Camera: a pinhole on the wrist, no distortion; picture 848 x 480 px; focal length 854.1 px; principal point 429.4 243.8 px. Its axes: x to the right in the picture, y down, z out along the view. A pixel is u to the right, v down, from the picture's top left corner.
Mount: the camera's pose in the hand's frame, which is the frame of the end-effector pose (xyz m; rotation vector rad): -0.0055 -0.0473 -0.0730 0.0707 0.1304 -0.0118
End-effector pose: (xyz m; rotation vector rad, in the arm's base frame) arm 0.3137 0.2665 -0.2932 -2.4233 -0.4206 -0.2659
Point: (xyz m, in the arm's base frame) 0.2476 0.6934 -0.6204
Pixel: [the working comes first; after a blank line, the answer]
In the camera's frame: -0.1290 -0.0616 0.5845

240.8 153.8
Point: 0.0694 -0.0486 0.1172
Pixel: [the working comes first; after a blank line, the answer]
In the camera's frame: -0.1114 -0.0809 -0.4765

behind the camera
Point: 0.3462 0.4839 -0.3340
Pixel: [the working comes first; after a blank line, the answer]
In the camera's frame: 0.0417 -0.0584 0.2582

567.5 50.6
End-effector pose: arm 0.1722 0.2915 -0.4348 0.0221 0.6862 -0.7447
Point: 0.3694 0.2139 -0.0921
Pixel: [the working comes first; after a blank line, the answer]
In the camera's frame: -0.1033 0.0720 0.4596

237.4 377.6
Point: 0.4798 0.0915 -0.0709
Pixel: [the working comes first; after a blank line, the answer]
In the camera's frame: 0.0031 0.0556 0.5862

433.9 324.8
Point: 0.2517 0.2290 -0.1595
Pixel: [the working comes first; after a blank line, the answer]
In the camera's frame: -0.1190 0.0146 0.3368

127.6 280.8
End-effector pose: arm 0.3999 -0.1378 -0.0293 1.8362 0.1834 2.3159
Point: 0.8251 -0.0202 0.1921
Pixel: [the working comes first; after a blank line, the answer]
In the camera's frame: 0.0768 -0.0090 0.5525

548.1 229.9
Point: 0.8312 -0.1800 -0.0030
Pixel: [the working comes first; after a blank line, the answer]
In the camera's frame: -0.1389 0.0997 0.4796

182.1 421.3
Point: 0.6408 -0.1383 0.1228
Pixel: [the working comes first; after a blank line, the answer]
In the camera's frame: 0.0509 0.0891 0.3466

554.8 463.5
